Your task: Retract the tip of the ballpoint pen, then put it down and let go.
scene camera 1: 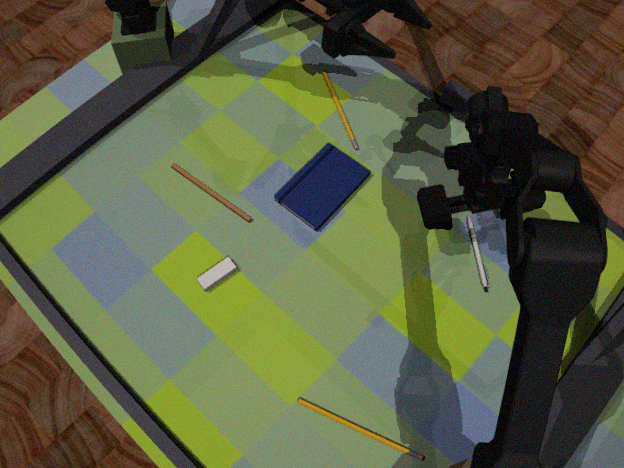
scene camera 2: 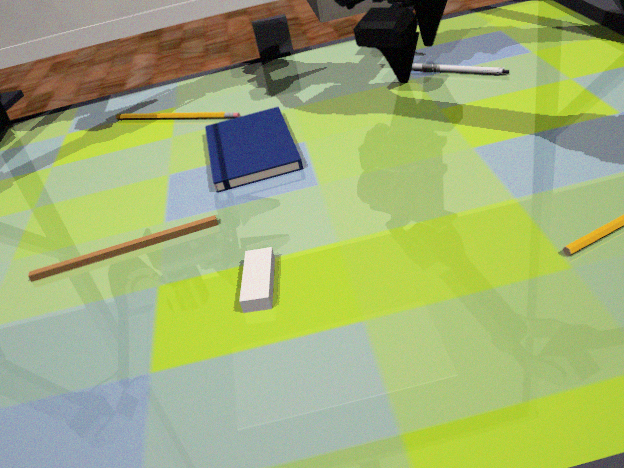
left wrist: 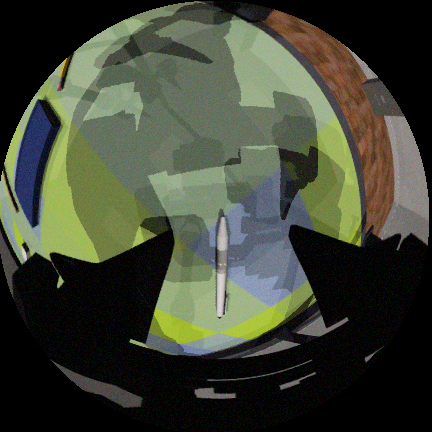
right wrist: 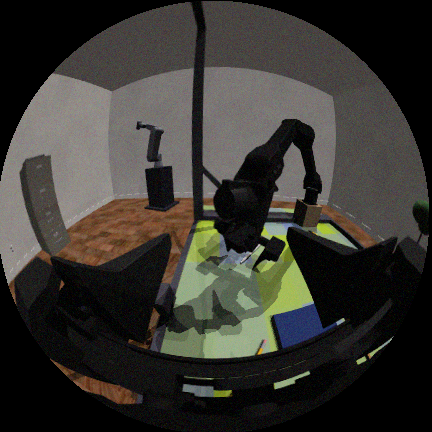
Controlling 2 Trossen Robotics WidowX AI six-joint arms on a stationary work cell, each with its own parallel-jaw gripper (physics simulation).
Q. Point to a brown pencil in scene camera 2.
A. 211, 221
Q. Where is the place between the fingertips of my left gripper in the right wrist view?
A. At 240, 258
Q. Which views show my right gripper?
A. Scene camera 1 and the right wrist view only.
